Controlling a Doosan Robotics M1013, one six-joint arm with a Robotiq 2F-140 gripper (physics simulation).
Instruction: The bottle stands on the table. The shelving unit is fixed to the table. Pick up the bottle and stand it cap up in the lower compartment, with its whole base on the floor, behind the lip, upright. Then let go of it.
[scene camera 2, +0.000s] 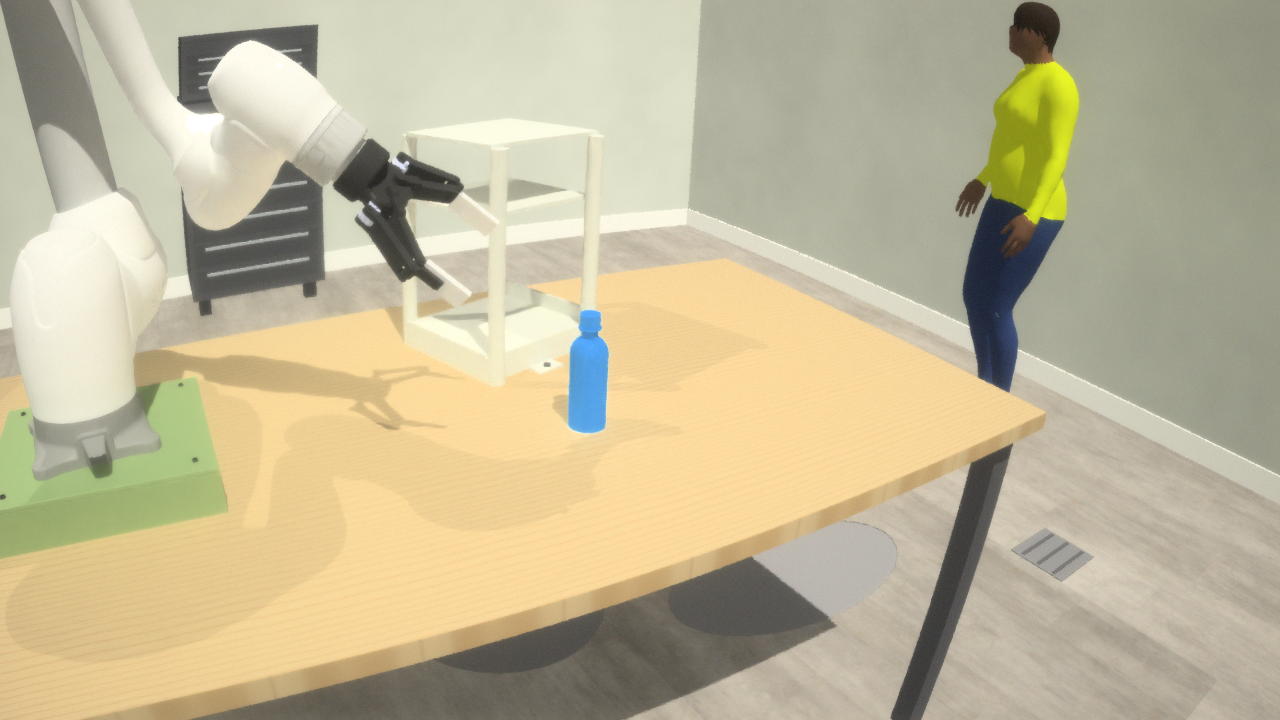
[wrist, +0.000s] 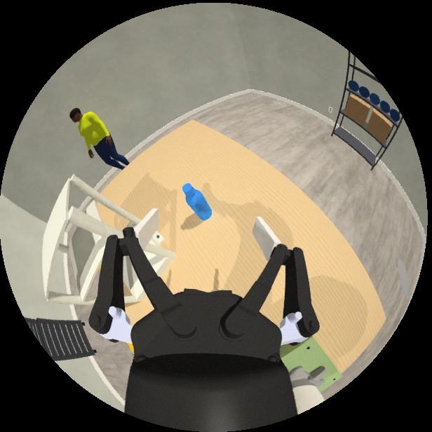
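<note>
A blue bottle stands upright on the table, cap up, in front of the white shelving unit. The unit has a lower compartment with a lipped floor, a middle shelf and a top board. My gripper is open, with nothing between its fingers. It hangs above the table, up and to the left of the bottle in the scene view, and its fingertips overlap the unit there. In the wrist view the bottle shows beyond the fingertips, and the left finger hides part of the unit.
The green base plate of the arm is at the table's left in the scene view. A small fixing tab sticks out at the unit's foot. A person stands beyond the table. A dark drawer cabinet stands behind the arm.
</note>
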